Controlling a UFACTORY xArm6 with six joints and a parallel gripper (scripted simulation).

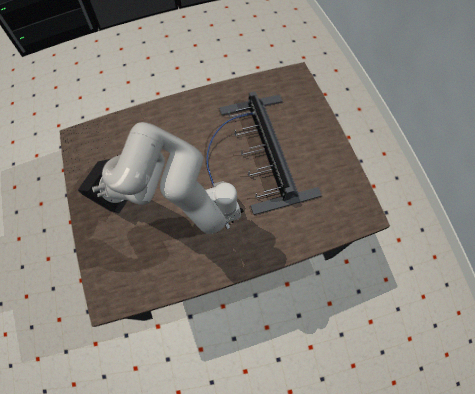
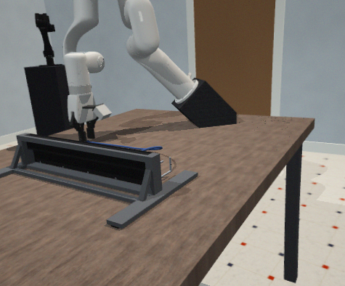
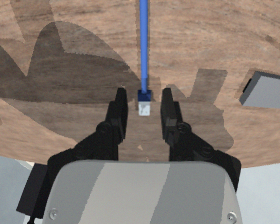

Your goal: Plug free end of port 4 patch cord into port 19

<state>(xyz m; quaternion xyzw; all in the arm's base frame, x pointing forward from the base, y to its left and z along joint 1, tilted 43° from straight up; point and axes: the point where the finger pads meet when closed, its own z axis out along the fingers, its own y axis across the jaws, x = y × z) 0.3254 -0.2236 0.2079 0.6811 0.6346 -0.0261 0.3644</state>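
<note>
Right now the plug is 20 mm to the right of my hand and 30 mm below it.
</note>
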